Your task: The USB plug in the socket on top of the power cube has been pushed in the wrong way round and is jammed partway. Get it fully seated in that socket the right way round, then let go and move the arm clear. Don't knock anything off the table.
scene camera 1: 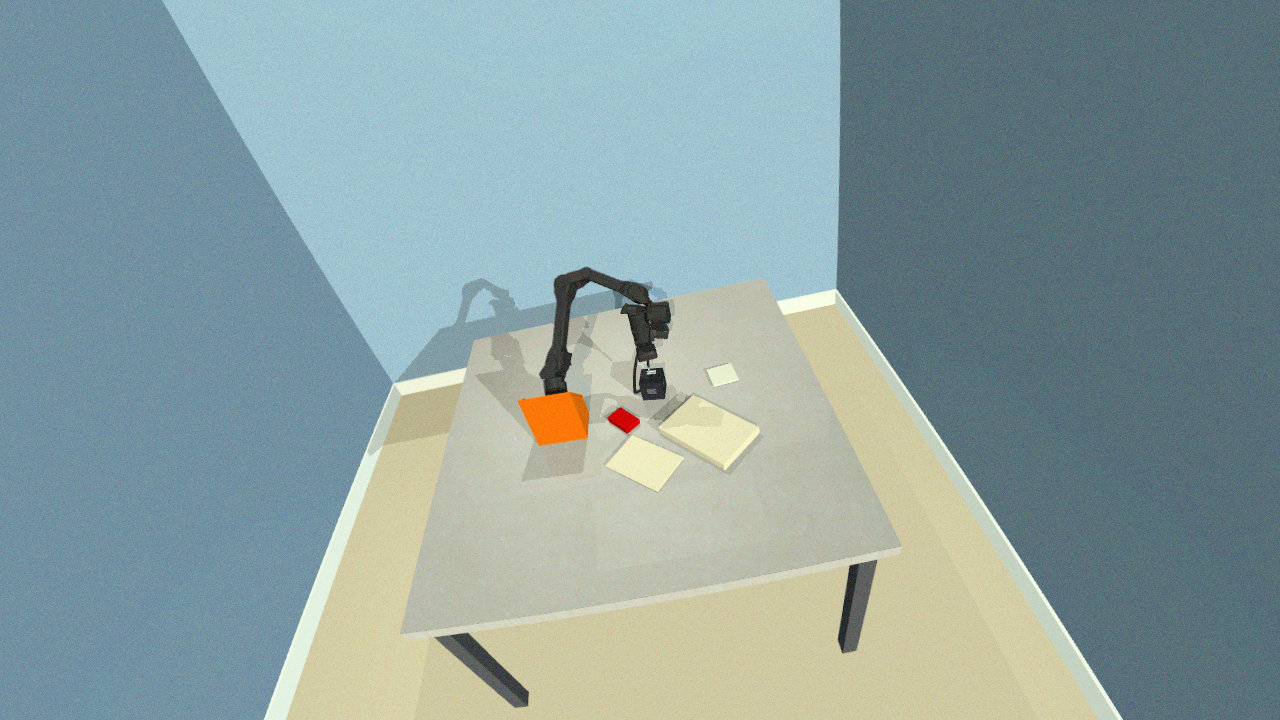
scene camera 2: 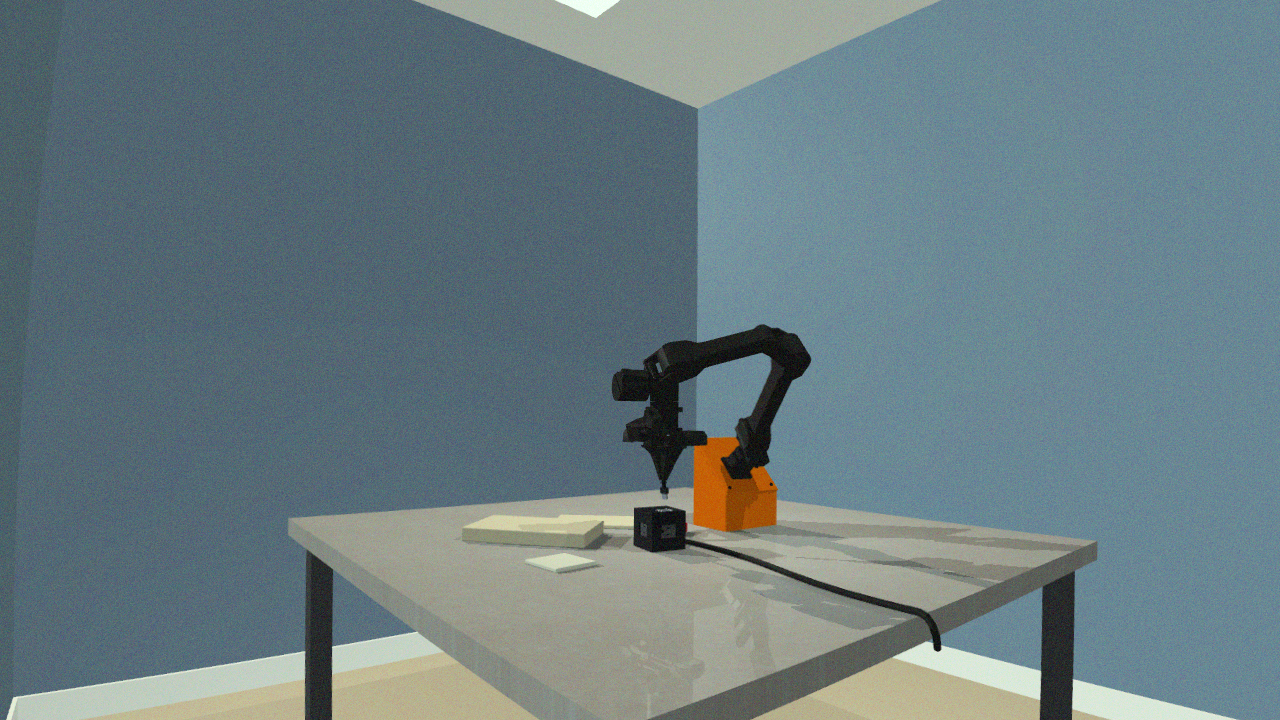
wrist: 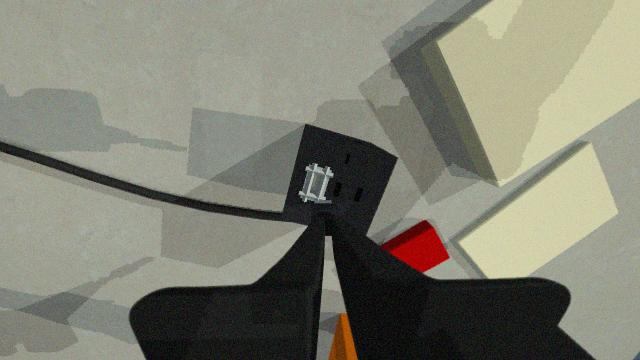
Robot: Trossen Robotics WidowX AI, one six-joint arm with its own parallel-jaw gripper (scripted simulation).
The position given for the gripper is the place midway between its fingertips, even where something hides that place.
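Note:
An usb plug is held by the gripper (scene camera 2: 663,480), (scene camera 1: 648,360), (wrist: 327,224). Visible in scene camera 2 are a black power cube (scene camera 2: 655,531) and a small cream tile (scene camera 2: 560,562); the tile is out of frame in the wrist view. A silver-framed usb socket (wrist: 317,178) and a red block (wrist: 420,247) are also visible.

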